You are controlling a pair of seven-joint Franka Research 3 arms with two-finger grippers.
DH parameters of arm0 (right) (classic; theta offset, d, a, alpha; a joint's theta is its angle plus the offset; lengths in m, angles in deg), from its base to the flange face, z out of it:
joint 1: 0 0.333 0 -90
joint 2: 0 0 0 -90
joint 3: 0 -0.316 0.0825 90
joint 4: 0 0 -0.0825 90
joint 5: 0 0.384 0 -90
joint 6: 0 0 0.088 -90
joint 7: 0 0.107 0 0
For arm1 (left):
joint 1: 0 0.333 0 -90
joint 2: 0 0 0 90
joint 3: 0 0.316 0.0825 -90
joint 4: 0 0 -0.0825 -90
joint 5: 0 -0.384 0 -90
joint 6: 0 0 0.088 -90
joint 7: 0 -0.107 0 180
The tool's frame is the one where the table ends.
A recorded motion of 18 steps. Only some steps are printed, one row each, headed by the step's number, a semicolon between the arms.
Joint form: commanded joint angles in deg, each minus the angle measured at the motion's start. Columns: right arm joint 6, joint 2, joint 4, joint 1, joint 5, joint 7, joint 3; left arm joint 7, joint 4, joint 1, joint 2, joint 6, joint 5, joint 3.
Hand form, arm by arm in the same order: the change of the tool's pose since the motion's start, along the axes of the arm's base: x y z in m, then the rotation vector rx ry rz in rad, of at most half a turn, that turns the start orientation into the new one. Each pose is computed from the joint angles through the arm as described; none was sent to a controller.
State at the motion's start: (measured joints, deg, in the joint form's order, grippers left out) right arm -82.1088 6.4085 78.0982 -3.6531 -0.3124 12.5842 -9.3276; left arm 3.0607 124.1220 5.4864 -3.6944 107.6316 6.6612 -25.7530
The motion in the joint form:
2: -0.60 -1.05 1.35 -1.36 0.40 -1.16 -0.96; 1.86 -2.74 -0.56 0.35 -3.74 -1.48 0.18
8: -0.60 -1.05 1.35 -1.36 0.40 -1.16 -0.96; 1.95 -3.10 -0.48 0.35 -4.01 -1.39 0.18
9: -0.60 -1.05 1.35 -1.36 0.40 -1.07 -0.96; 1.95 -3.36 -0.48 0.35 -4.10 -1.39 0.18
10: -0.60 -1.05 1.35 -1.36 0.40 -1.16 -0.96; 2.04 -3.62 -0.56 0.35 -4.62 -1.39 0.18
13: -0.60 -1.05 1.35 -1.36 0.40 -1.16 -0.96; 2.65 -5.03 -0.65 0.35 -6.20 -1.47 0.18
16: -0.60 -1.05 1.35 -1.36 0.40 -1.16 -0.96; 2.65 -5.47 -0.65 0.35 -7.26 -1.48 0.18
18: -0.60 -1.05 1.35 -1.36 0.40 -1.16 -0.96; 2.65 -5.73 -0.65 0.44 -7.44 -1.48 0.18
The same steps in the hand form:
2: -0.0042 -0.0030 0.0006 0.0068 -0.0050 0.0141; 0.0027 -0.0034 0.0141 0.0313 0.0154 0.0067
8: -0.0042 -0.0030 0.0006 0.0068 -0.0050 0.0141; 0.0037 -0.0033 0.0166 0.0297 0.0145 0.0099
9: -0.0042 -0.0030 0.0006 0.0067 -0.0049 0.0125; 0.0045 -0.0037 0.0184 0.0285 0.0118 0.0098
10: -0.0042 -0.0030 0.0006 0.0068 -0.0050 0.0141; 0.0041 -0.0044 0.0199 0.0302 0.0161 0.0092
13: -0.0042 -0.0030 0.0006 0.0068 -0.0050 0.0141; 0.0056 -0.0062 0.0291 0.0340 0.0185 0.0151
16: -0.0042 -0.0030 0.0006 0.0068 -0.0050 0.0141; 0.0049 -0.0062 0.0314 0.0374 0.0288 0.0137
18: -0.0042 -0.0030 0.0006 0.0068 -0.0050 0.0141; 0.0056 -0.0065 0.0325 0.0367 0.0291 0.0133

